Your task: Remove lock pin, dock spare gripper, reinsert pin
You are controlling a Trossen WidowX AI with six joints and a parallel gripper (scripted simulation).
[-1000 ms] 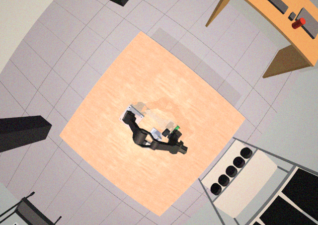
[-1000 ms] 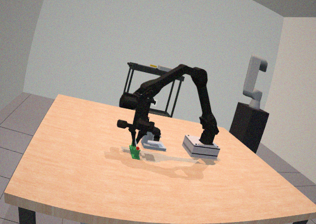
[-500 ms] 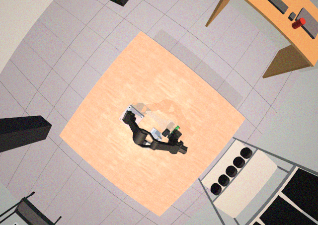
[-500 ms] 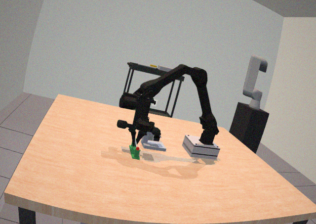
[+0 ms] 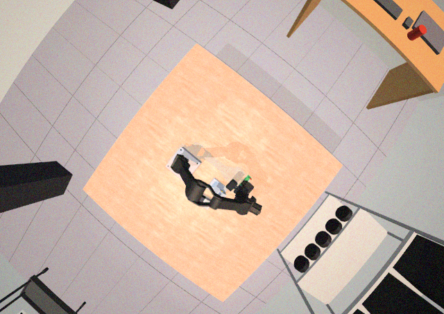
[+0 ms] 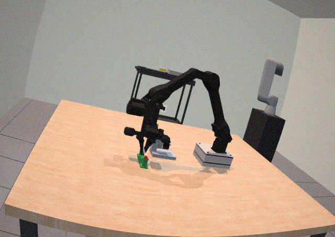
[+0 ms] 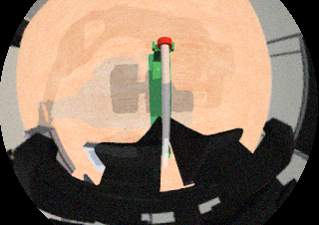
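Right now the green cradle is 20 mm to the left of my gripper tip. The rest, counted from my gripper tip: grey mount 100 mm behind, 80 mm to the right, 30 mm above; spare gripper 130 mm behind, 200 mm to the right.
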